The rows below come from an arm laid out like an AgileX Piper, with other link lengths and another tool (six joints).
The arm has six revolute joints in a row. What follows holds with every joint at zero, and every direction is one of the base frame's.
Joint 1 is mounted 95.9 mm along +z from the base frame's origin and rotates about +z.
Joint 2 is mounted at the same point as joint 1 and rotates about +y.
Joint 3 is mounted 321.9 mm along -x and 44 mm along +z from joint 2 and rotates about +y.
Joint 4 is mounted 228.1 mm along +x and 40.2 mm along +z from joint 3 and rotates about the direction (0.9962, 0, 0.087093).
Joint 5 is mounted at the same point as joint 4 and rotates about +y.
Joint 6 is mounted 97 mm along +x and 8.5 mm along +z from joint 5 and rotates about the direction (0.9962, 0, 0.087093).
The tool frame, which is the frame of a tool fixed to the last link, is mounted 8.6 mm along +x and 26 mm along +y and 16.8 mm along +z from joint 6; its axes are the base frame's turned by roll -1.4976, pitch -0.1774 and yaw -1.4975 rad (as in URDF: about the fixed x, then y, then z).
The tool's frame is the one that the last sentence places.
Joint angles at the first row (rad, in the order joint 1, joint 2, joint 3, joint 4, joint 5, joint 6):
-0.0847 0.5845 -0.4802 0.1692 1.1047 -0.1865
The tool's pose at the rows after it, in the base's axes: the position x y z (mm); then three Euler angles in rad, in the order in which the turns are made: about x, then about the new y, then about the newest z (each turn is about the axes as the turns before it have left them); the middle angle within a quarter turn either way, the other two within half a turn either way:
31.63, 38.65, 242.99, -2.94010, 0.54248, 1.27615
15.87, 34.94, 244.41, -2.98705, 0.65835, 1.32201
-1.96, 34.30, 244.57, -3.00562, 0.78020, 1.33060
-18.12, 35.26, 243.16, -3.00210, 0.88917, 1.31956
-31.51, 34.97, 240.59, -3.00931, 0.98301, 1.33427
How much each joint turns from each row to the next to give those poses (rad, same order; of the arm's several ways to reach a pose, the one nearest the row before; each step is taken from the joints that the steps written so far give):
0.0000 -0.1089 0.0033 -0.0215 -0.0012 0.0311
-0.0001 -0.1156 0.0001 -0.0482 -0.0001 0.0624
0.0001 -0.1233 -0.0001 -0.0204 0.0011 0.0255
0.0000 -0.1105 0.0000 -0.0030 0.0008 0.0099
-0.0001 -0.0947 0.0001 -0.0114 0.0019 0.0278

